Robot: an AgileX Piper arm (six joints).
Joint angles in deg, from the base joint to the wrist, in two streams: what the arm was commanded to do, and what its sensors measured. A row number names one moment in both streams.
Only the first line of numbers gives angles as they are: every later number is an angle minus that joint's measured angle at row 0.
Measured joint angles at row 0:
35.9 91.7 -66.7 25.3 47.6 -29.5
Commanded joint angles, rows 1 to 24:
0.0 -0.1 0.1 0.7 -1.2 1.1
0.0 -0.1 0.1 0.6 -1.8 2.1
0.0 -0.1 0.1 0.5 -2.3 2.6
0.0 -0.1 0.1 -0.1 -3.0 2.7
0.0 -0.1 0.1 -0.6 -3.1 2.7
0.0 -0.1 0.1 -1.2 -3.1 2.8
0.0 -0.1 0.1 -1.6 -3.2 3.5
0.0 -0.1 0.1 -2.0 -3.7 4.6
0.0 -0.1 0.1 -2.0 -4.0 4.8
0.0 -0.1 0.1 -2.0 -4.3 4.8
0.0 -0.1 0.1 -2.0 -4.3 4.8
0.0 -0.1 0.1 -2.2 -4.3 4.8
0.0 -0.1 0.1 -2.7 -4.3 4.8
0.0 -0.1 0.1 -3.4 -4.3 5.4
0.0 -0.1 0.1 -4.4 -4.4 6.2
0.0 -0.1 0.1 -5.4 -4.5 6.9
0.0 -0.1 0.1 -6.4 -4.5 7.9
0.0 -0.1 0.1 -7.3 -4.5 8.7
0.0 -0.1 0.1 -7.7 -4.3 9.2
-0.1 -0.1 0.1 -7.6 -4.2 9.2
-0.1 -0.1 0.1 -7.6 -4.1 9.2
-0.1 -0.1 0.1 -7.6 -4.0 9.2
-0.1 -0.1 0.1 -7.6 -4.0 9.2
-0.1 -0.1 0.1 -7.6 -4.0 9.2
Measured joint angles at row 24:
0.0 0.0 0.0 -7.0 -3.6 8.7
